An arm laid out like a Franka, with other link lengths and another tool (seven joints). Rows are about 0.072 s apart.
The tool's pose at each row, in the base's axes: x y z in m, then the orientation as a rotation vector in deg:
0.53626 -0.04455 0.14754 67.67 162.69 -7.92
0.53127 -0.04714 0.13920 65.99 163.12 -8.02
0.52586 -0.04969 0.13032 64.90 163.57 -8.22
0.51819 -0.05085 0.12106 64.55 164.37 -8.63
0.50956 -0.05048 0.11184 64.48 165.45 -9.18
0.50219 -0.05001 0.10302 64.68 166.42 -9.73
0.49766 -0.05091 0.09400 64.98 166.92 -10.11
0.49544 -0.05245 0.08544 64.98 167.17 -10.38
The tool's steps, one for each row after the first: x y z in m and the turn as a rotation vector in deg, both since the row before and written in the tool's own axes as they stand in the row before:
0.00246 -0.00487 0.00845 -0.08 -0.28 -1.11
0.00298 -0.00507 0.00895 0.09 -0.05 -0.77
0.00568 -0.00553 0.00912 0.44 0.49 -0.44
0.00737 -0.00496 0.00898 0.66 0.81 -0.35
0.00639 -0.00392 0.00873 0.66 0.81 -0.16
0.00327 -0.00287 0.00915 0.42 0.48 0.03
0.00103 -0.00176 0.00874 0.24 0.17 -0.07

